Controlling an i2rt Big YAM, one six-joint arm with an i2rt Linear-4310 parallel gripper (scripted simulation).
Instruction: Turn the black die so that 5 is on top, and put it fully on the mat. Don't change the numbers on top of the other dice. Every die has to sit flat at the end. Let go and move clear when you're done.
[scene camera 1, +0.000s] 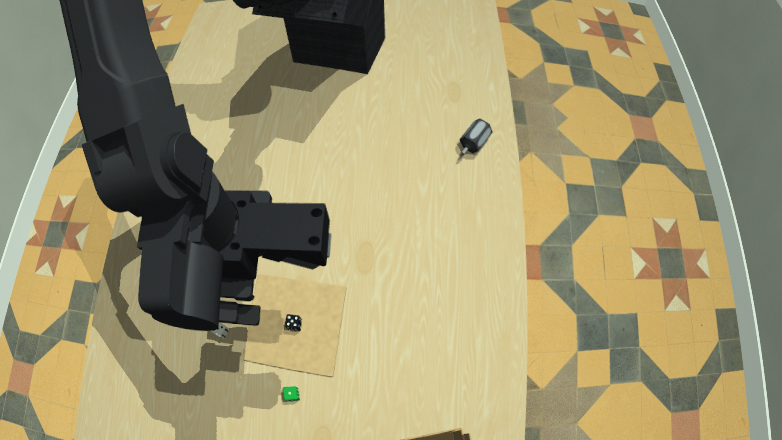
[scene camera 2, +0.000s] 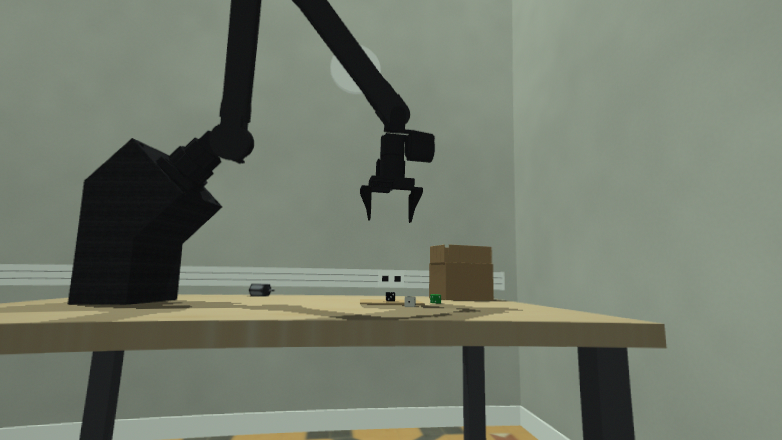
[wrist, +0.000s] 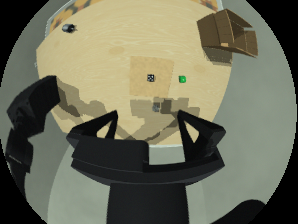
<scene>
my gripper: scene camera 1 252, 278; scene camera 2; wrist
same spot on my gripper: (scene camera 2: 416, 192) = (wrist: 185, 160)
</scene>
